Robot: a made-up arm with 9 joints.
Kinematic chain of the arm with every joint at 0, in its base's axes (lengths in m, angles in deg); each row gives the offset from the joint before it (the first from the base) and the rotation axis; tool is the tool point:
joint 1: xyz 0 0 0.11 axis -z
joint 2: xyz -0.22 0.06 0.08 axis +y
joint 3: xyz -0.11 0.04 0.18 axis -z
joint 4: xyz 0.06 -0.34 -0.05 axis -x
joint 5: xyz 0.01 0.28 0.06 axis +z
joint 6: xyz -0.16 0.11 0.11 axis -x
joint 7: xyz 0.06 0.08 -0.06 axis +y
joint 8: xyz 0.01 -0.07 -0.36 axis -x
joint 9: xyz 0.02 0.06 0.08 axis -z
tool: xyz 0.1 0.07 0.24
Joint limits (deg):
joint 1: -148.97..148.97
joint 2: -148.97..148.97
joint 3: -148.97..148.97
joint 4: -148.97..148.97
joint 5: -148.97..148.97
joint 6: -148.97..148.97
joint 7: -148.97..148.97
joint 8: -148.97..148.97
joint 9: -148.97..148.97
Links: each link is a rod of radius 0.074 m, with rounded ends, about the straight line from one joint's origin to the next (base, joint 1, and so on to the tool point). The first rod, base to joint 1, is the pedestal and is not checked.
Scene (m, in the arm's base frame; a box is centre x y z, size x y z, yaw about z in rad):
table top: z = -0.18
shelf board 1: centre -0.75 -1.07 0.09 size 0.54 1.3 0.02 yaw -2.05
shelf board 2: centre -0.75 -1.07 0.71 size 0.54 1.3 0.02 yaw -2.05
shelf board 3: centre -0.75 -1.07 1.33 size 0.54 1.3 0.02 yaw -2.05
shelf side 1: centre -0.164 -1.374 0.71 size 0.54 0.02 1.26 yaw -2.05
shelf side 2: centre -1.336 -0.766 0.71 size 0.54 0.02 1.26 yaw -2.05
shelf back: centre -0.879 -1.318 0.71 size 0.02 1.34 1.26 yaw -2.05
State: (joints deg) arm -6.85 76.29 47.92 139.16 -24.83 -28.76 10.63 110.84 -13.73
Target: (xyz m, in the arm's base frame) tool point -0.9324 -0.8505 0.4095
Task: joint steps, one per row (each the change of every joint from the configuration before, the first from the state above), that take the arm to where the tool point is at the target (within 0.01 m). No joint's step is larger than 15 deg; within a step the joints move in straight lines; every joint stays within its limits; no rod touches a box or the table.
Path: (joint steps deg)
1: 6.34 0.17 1.54 -1.74 -2.42 11.81 -5.62 1.64 1.28
2: 6.34 0.17 1.54 -1.73 -2.42 11.81 -5.61 1.63 1.28
3: 6.34 0.17 1.54 -1.74 -2.42 11.81 -5.62 1.64 1.28
4: 7.95 -0.10 2.70 -6.35 -11.55 -8.92 -8.71 -8.15 3.69
5: 7.94 -0.10 2.71 -6.35 -11.56 -8.91 -8.71 -8.15 3.69
6: 7.95 -0.11 2.71 -6.36 -11.55 -8.92 -8.72 -8.15 3.68
7: -10.26 -1.99 -7.21 2.66 12.20 -4.75 11.89 3.91 -3.92
8: -10.26 -1.99 -7.21 2.66 12.19 -4.75 11.89 3.91 -3.92
9: -10.26 -1.99 -7.21 2.65 12.20 -4.76 11.88 3.91 -3.93

